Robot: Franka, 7 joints.
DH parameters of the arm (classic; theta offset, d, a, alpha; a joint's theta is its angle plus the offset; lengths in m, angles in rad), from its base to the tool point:
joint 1: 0 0.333 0 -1.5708
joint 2: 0 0 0 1.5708
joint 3: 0 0.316 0.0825 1.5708
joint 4: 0 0 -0.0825 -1.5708
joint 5: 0 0.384 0 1.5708
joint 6: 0 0 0.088 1.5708
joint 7: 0 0.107 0 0
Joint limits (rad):
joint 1: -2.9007..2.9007
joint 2: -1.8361..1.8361
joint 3: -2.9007..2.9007
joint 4: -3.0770..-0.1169
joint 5: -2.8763..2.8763
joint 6: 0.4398..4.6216
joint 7: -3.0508..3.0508
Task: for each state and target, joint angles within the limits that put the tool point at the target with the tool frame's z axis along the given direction. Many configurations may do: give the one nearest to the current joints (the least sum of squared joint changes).
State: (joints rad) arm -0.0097 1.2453 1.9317 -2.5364 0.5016 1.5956 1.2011
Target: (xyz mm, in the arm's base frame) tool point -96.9 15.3 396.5 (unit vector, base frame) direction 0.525 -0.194 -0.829
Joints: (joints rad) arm 0.2757 1.5508 2.7025 -3.0203 -0.0688 0.9990 1.2011
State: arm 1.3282 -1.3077 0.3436 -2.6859 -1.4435 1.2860 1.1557
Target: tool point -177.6 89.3 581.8 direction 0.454 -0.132 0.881
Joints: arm 1.7203 -1.5076 0.9800 -2.9337 -1.7521 1.3471 1.1557
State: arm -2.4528 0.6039 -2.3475 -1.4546 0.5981 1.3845 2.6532
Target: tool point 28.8 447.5 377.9 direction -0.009 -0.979 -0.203
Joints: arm -2.2519 -0.3444 -2.4489 -1.8431 -0.0773 0.7410 2.6532
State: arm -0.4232 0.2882 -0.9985 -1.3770 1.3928 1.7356 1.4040
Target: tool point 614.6 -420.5 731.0 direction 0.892 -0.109 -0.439
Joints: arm -0.3338 0.8091 -0.9283 -0.5339 1.3664 2.0841 1.4040
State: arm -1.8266 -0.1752 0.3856 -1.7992 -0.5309 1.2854 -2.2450
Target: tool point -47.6 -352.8 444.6 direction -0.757 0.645 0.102
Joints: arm -1.8402 -0.1860 0.4489 -2.3788 -0.9945 0.8705 -2.2450
